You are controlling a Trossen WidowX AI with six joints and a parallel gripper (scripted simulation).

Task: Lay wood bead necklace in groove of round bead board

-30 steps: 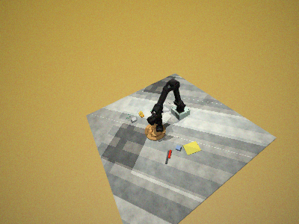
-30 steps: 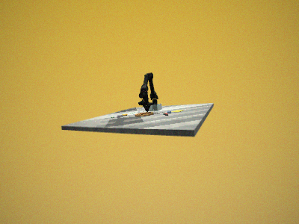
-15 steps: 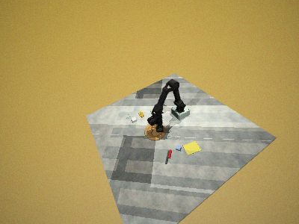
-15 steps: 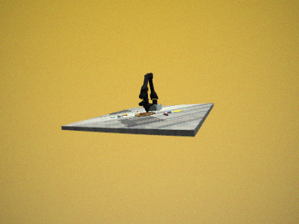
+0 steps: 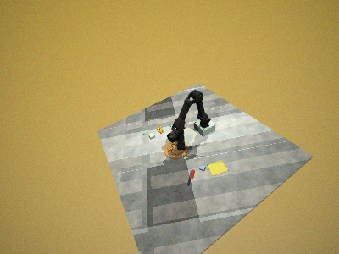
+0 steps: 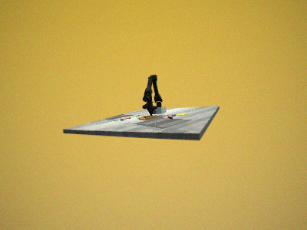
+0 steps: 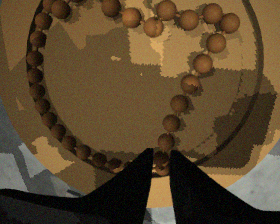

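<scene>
Now: gripper tip 5 cm short of the round bead board and 1 cm above it. Round my gripper tip: thin grey stick: 7 cm behind, 12 cm to the left, 1 cm below; red-handled tool: 5 cm ahead, 27 cm to the left, 1 cm below; small blue block: 5 cm behind, 25 cm to the left, 1 cm below.
</scene>
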